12 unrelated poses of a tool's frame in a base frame.
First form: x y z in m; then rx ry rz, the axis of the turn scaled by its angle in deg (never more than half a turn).
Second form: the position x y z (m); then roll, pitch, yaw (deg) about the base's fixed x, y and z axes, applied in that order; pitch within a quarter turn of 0, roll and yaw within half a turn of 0. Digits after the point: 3 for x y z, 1 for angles.
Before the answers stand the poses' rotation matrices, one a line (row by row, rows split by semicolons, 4 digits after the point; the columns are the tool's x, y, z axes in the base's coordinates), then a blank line. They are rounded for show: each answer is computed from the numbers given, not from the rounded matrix.
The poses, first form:
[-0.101 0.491 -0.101 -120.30 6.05 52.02]
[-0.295 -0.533 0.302 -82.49 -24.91 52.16]
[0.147 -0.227 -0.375 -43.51 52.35 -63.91]
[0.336 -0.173 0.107 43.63 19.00 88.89]
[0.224 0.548 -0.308 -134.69 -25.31 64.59]
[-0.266 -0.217 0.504 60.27 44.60 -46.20]
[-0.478 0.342 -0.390 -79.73 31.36 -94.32]
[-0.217 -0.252 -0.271 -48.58 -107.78 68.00]
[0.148 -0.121 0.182 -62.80 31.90 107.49]
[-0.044 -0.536 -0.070 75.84 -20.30 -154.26]
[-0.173 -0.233 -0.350 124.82 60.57 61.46]
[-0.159 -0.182 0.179 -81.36 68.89 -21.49]
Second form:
0.7357 -0.3684 -0.5683; 0.2282 -0.6552 0.7202; -0.6377 -0.6595 -0.3980
0.6094 -0.2686 -0.7460; 0.7490 -0.1136 0.6527; -0.2600 -0.9565 0.1319
0.1711 0.4067 0.8974; -0.9599 0.2740 0.0589; -0.2220 -0.8715 0.4373
0.0346 -0.7691 0.6382; 0.9628 -0.1457 -0.2277; 0.2681 0.6224 0.7354
0.6061 0.0757 -0.7918; 0.4824 -0.8264 0.2903; -0.6324 -0.5579 -0.5374
0.4863 0.8592 0.1592; -0.1894 0.2815 -0.9407; -0.8530 0.4273 0.2996
0.0217 0.3403 0.9401; -0.8354 -0.5103 0.2040; 0.5492 -0.7898 0.2732
-0.5052 0.1413 -0.8513; 0.8292 0.3527 -0.4336; 0.2390 -0.9250 -0.2954
-0.2352 -0.8513 -0.4690; 0.4576 -0.5227 0.7193; -0.8575 -0.0455 0.5125
-0.6102 0.0048 -0.7923; -0.2096 -0.9653 0.1556; -0.7640 0.2610 0.5900
0.3918 0.4258 0.8156; 0.8093 -0.5812 -0.0853; 0.4377 0.6935 -0.5723
0.4181 -0.4391 0.7952; -0.8134 0.2088 0.5430; -0.4045 -0.8738 -0.2699

[-0.101 0.491 -0.101 -121.1 39.6 17.2]
[-0.295 -0.533 0.302 -82.1 15.1 50.9]
[0.147 -0.227 -0.375 -63.4 12.8 -79.9]
[0.336 -0.173 0.107 40.2 -15.5 87.9]
[0.224 0.548 -0.308 -133.9 39.2 38.5]
[-0.266 -0.217 0.504 55.0 58.5 -21.3]
[-0.478 0.342 -0.390 -70.9 -33.3 -88.5]
[-0.217 -0.252 -0.271 -107.7 -13.8 121.4]
[0.148 -0.121 0.182 -5.1 59.0 117.2]
[-0.044 -0.536 -0.070 23.9 49.8 -161.0]
[-0.173 -0.233 -0.350 129.5 -26.0 64.2]
[-0.159 -0.182 0.179 -107.2 23.9 -62.8]

